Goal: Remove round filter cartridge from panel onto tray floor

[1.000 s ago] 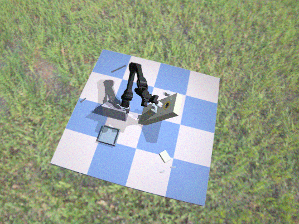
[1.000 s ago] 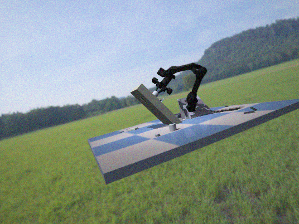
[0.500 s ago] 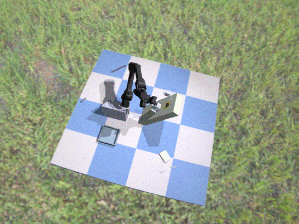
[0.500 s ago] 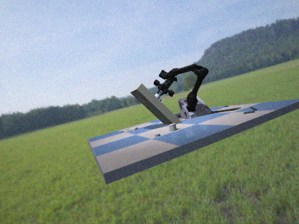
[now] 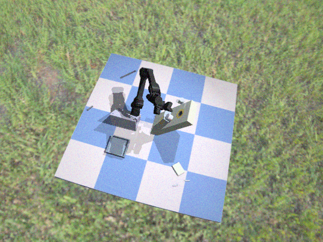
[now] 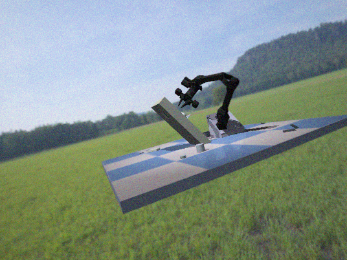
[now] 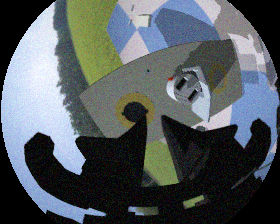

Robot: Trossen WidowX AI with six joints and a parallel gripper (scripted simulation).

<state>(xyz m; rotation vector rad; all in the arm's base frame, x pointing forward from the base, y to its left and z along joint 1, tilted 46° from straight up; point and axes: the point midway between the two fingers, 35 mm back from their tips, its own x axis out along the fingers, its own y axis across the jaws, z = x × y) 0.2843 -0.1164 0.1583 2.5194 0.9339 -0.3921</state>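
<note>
Now: the round grey filter cartridge 7 cm below my gripper tip, 1 cm to the right of it and 1 cm behind it. The rest, counted from my gripper tip: tray (32 cm to the right, 30 cm behind, 27 cm below); white block (30 cm to the right, 27 cm below, 21 cm ahead).
</note>
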